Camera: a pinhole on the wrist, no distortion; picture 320 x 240 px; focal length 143.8 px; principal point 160.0 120.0 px. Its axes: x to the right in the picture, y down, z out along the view. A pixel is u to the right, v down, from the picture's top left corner.
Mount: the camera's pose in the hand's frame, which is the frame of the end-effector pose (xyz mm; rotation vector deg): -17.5 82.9 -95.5 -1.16 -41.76 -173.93
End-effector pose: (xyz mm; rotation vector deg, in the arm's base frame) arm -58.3 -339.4 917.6 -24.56 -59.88 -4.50
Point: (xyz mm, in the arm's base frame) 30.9 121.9 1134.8
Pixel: 47.0 74.5
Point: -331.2 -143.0 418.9
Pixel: outside the picture
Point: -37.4 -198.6 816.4
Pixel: 208.0 77.8
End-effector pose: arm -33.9 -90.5 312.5 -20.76 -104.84 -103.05
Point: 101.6 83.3 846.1
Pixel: 103.8 29.0
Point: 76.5 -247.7 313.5
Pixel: behind the camera
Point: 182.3 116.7 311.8
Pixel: 275.0 159.4
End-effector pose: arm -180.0 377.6 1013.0 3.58 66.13 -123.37
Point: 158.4 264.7 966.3
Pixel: 238.9 89.1
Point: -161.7 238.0 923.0
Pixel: 59.6 148.9
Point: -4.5 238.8 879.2
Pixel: 157.0 72.0
